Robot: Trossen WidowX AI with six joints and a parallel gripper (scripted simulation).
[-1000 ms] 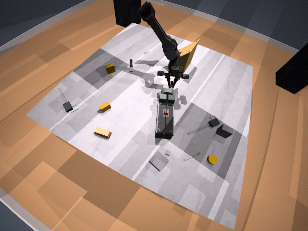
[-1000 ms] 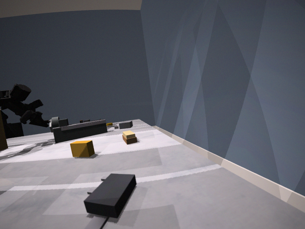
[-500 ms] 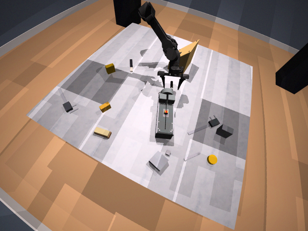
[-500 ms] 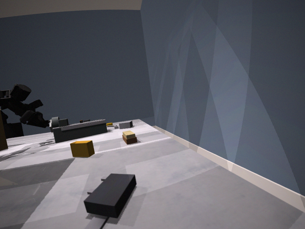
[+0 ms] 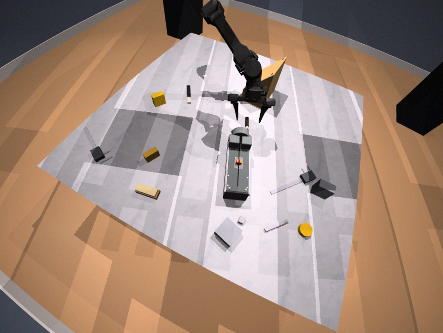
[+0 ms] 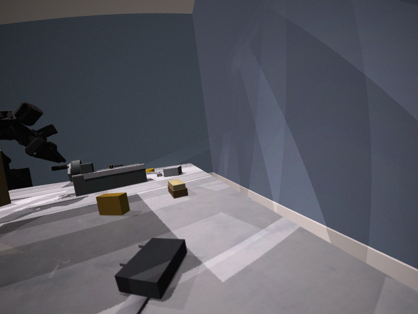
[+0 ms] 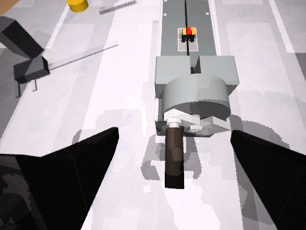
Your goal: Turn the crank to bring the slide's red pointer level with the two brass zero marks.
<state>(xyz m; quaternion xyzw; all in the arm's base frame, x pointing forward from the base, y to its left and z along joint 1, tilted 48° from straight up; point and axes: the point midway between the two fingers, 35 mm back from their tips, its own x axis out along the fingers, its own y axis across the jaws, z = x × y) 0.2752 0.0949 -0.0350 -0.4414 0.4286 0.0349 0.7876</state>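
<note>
Now: gripper tip 10 mm past the dark brown crank handle, 10 mm to the left of it and 20 mm above it. From my gripper tip the other things lie so: yellow disc: 250 mm ahead, 390 mm to the left, 120 mm below; yellow cube: 20 mm ahead, 470 mm to the right, 100 mm below; red pointer: 160 mm ahead, 50 mm to the left, 50 mm below.
</note>
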